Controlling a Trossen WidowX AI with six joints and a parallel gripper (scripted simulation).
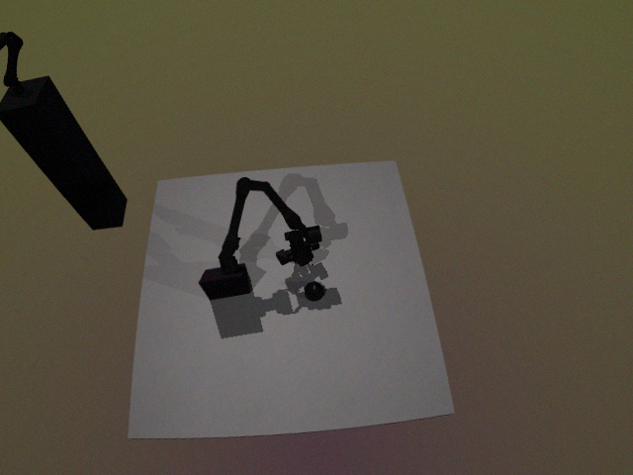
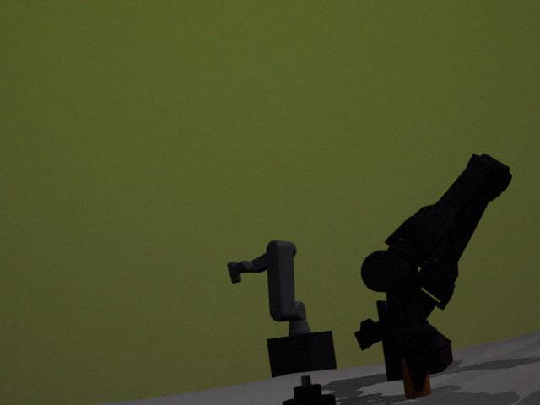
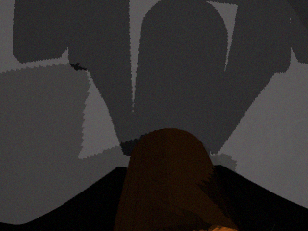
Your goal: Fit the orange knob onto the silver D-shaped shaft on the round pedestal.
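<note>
The orange knob lies 3 cm above my gripper tip. Round my gripper tip: round pedestal: 5 cm ahead, 17 cm to the right, 2 cm above.
</note>
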